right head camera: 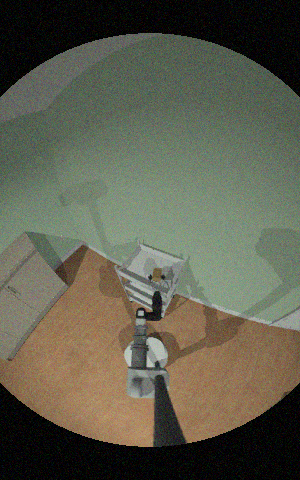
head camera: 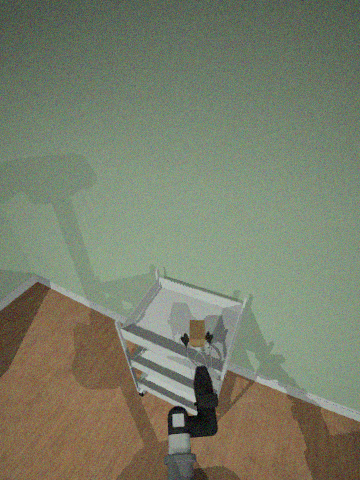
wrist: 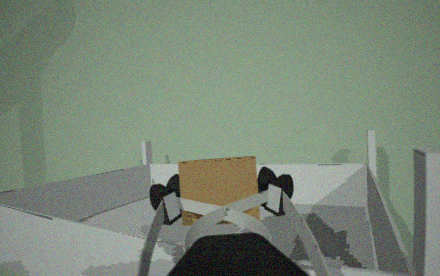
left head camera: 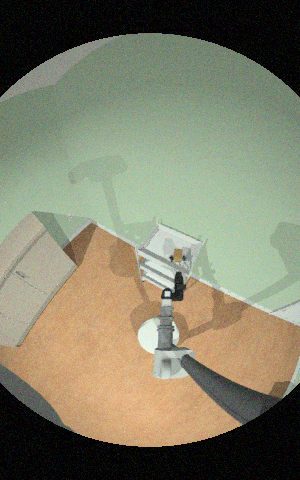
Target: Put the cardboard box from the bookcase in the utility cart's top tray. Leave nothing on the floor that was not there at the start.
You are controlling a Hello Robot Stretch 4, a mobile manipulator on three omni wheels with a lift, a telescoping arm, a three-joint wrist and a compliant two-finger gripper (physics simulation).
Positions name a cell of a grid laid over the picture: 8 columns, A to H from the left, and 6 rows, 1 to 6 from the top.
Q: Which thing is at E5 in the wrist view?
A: My gripper.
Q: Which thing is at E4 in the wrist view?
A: A brown cardboard box.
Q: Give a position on a white utility cart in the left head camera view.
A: E4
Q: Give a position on a white utility cart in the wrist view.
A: At B5
